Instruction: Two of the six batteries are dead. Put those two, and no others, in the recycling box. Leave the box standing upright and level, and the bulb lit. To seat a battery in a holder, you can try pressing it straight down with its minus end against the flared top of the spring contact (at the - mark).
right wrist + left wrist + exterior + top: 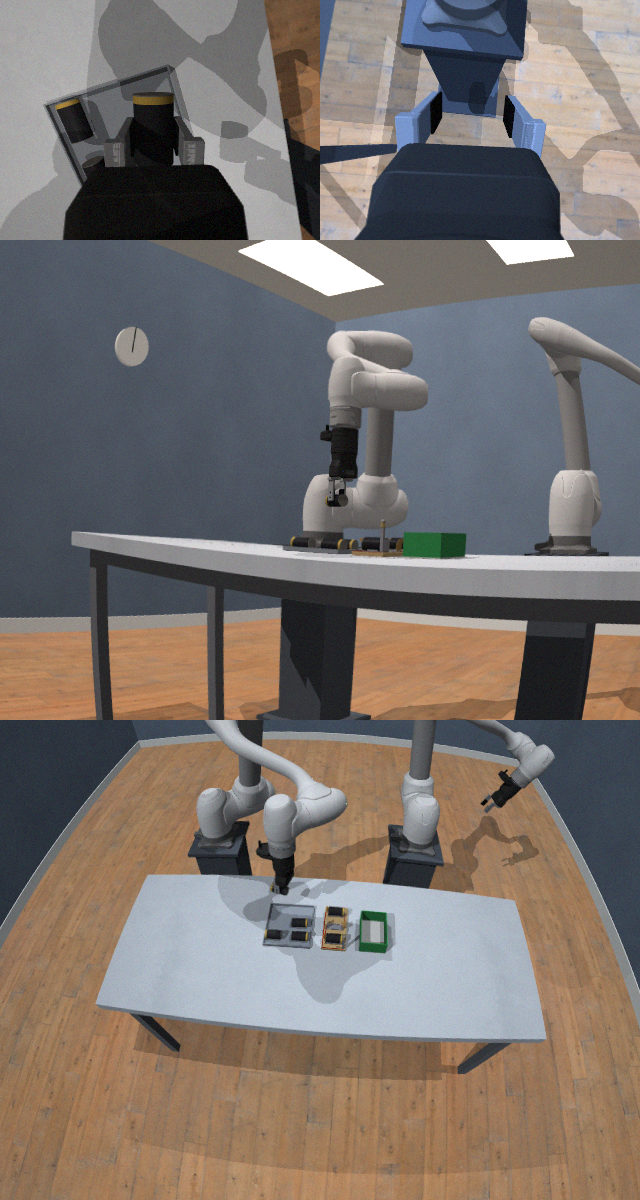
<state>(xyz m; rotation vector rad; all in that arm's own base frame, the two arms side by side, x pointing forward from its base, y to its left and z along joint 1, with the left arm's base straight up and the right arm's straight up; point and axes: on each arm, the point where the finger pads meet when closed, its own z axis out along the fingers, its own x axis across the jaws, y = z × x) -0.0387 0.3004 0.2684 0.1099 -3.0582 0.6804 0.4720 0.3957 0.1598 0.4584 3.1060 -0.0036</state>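
My right hand is 360 mm to the right of the green recycling box, 140 mm above it and 100 mm short of it. From my right hand the other things lie so: grey tray (160 mm below, 60 mm ahead, 30 mm to the left).
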